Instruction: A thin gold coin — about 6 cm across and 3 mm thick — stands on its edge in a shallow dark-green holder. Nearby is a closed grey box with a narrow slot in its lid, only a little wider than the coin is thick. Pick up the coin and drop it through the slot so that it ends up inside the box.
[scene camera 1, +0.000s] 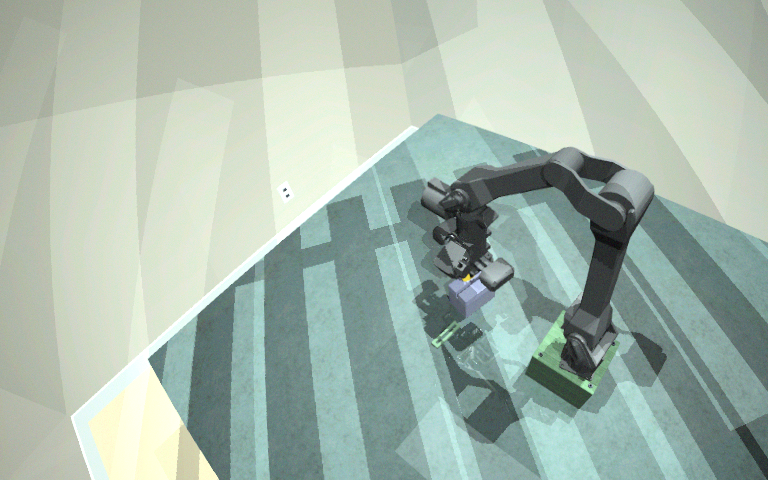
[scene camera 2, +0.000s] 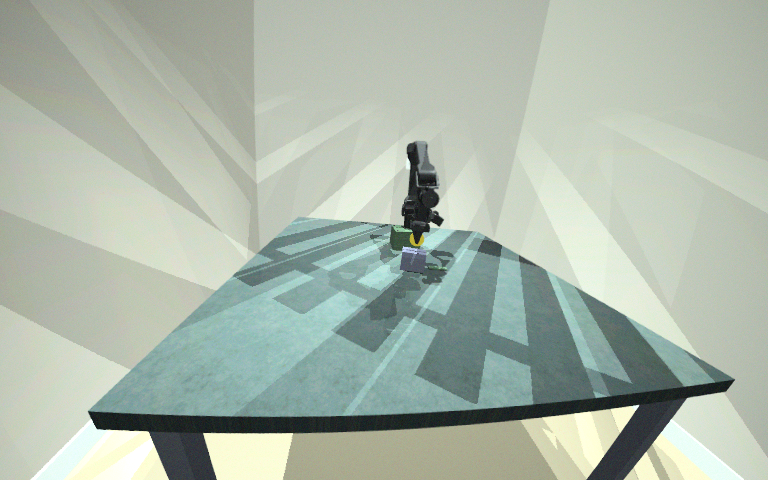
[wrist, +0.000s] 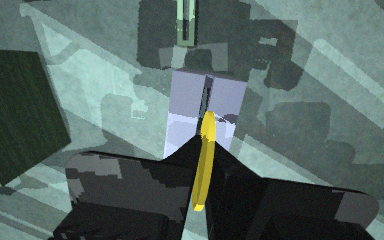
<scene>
My gripper (scene camera 1: 471, 275) carries a gold coin (wrist: 203, 175).
My gripper is seen too in scene camera 2 (scene camera 2: 416, 243) and in the wrist view (wrist: 201, 141).
</scene>
